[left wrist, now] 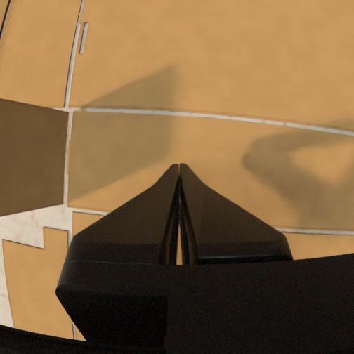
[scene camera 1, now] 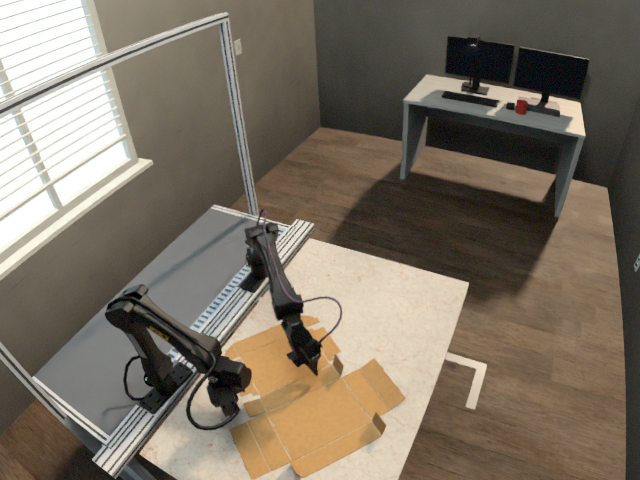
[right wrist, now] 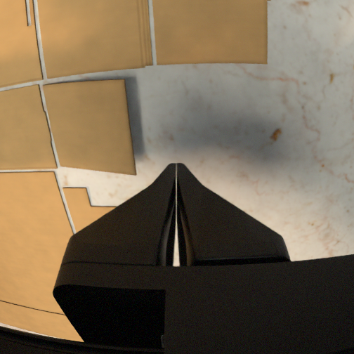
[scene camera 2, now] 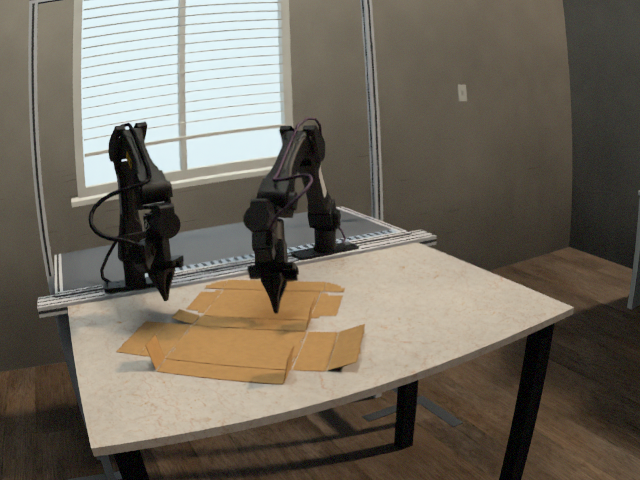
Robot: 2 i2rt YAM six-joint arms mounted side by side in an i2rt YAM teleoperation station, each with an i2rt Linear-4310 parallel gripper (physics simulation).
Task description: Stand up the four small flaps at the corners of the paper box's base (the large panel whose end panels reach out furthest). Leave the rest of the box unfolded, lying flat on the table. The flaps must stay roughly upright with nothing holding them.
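Pixels of known places: left gripper, fingertip midpoint: (scene camera 1: 316, 375) (scene camera 2: 276, 313); right gripper, fingertip midpoint: (scene camera 2: 166, 300); left arm's base, link origin: (scene camera 1: 259, 275) (scene camera 2: 325, 252); right arm's base, link origin: (scene camera 1: 167, 388) (scene camera 2: 136, 285).
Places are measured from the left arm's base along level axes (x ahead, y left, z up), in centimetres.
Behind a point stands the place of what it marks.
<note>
The paper box's base panel (scene camera 1: 320, 418) {y -47.7, x 48.0, z 0.5 cm} (scene camera 2: 237, 343) {y -46.9, x 46.3, z 0.5 cm} (left wrist: 225, 60) lies flat. A back-right corner flap (scene camera 1: 338, 365) {y -29.9, x 46.4, z 3.7 cm} (left wrist: 32, 157) stands upright. In scene camera 2, the front-right flap (scene camera 2: 289, 364) {y -43.9, x 64.4, z 2.9 cm} stands upright and the front-left flap (scene camera 2: 154, 352) {y -65.8, x 48.9, z 3.5 cm} stands, leaning outward. The back-left flap (scene camera 2: 187, 316) {y -52.3, x 28.3, z 1.1 cm} (right wrist: 90, 125) is low, raised only slightly from the table. My left gripper (scene camera 1: 316, 373) {y -35.4, x 41.3, z 3.2 cm} (scene camera 2: 276, 311) {y -35.4, x 41.3, z 3.2 cm} (left wrist: 178, 175) is shut and empty above the box, beside the back-right flap. My right gripper (scene camera 1: 231, 414) {y -56.1, x 24.1, z 4.3 cm} (scene camera 2: 165, 298) {y -56.1, x 24.1, z 4.3 cm} (right wrist: 176, 174) is shut and empty, above the table near the low flap.
The box's other large panel (scene camera 2: 258, 303) {y -33.8, x 27.7, z 0.5 cm} lies flat toward the arm rail (scene camera 2: 217, 269) {y -33.3, x -2.7, z 0.5 cm}. End panels (scene camera 1: 374, 387) {y -31.7, x 59.2, z 0.7 cm} (scene camera 2: 149, 336) {y -63.7, x 34.0, z 0.5 cm} reach out on both sides of the base, and the one at the right in scene camera 2 has its outer part tilted up. All lie on the marble-patterned table (scene camera 1: 392, 315) {y -1.3, x 55.3, z 0.4 cm} (scene camera 2: 439, 320) {y -6.0, x 60.5, z 0.4 cm}.
</note>
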